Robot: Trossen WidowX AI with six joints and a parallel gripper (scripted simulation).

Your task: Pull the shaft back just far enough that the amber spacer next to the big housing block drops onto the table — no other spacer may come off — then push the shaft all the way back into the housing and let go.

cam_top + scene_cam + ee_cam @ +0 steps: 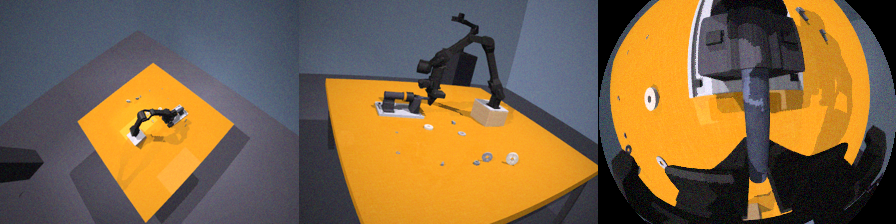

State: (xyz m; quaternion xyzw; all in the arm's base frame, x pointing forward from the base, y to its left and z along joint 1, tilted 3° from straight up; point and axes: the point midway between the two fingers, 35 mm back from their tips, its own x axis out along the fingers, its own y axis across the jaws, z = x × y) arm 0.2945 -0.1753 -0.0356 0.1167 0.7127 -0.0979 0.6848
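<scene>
The dark shaft is 80 mm ahead of my gripper tip, 30 mm above it and 20 mm to the right of it. Round my gripper tip: grey ring (240 mm to the left, 40 mm below, 20 mm behind); amber spacer (140 mm ahead, 40 mm to the right, 30 mm above); white ring (150 mm to the left, 110 mm ahead, 40 mm below).
</scene>
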